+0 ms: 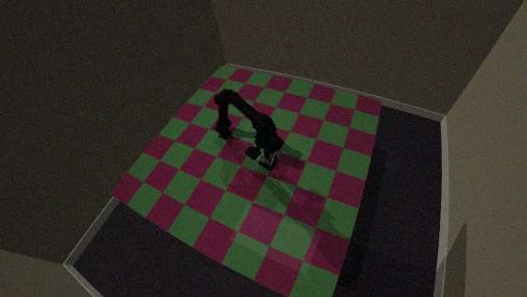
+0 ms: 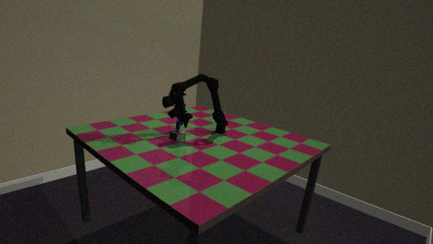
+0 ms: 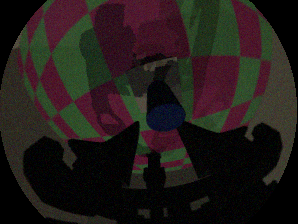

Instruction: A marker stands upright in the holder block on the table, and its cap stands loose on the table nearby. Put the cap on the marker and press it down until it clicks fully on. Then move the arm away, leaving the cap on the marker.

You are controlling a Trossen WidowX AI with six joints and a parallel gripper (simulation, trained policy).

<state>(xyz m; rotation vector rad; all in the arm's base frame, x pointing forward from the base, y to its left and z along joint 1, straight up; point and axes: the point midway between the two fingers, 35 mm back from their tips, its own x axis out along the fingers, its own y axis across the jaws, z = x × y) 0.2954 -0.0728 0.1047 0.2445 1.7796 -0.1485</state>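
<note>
My gripper tip is 4 cm short of the blue cap, 1 cm to the left of it and 1 cm below it. Round my gripper tip: tan holder block 5 cm below, 4 cm ahead, 1 cm to the right.
</note>
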